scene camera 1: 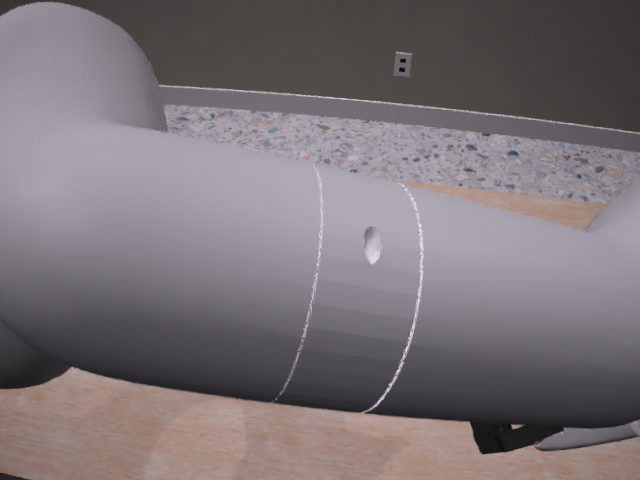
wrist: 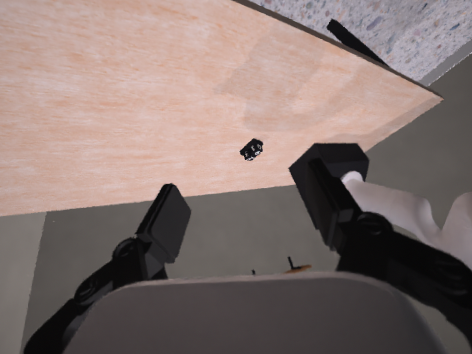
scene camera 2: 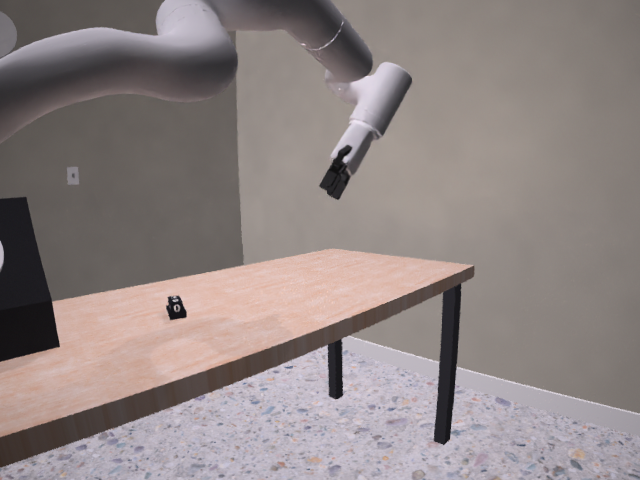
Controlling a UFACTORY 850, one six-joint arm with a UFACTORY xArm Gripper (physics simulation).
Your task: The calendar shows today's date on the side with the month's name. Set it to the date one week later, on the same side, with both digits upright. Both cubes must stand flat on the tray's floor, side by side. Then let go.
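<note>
The small black calendar [scene camera 2: 176, 308] [wrist: 251, 149] stands on the wooden table [scene camera 2: 310, 289] [wrist: 125, 100]. In scene view 2 a white 0 shows on its near side and another white mark above it. White marks also show in the wrist view, but they are too small to read, and the cubes and tray cannot be told apart. In scene view 1 the arm covers most of the view and the calendar does not show. My gripper [scene camera 2: 333, 186] [wrist: 240, 188] is open and empty, high above the table and well away from the calendar.
A large black block [scene camera 2: 25, 289] [wrist: 345, 155] stands on the table, with the light grey arm's base beside it in the wrist view. The arm [scene camera 1: 232, 258] [scene camera 2: 382, 98] reaches over the table. A wall rises behind the table's far edge.
</note>
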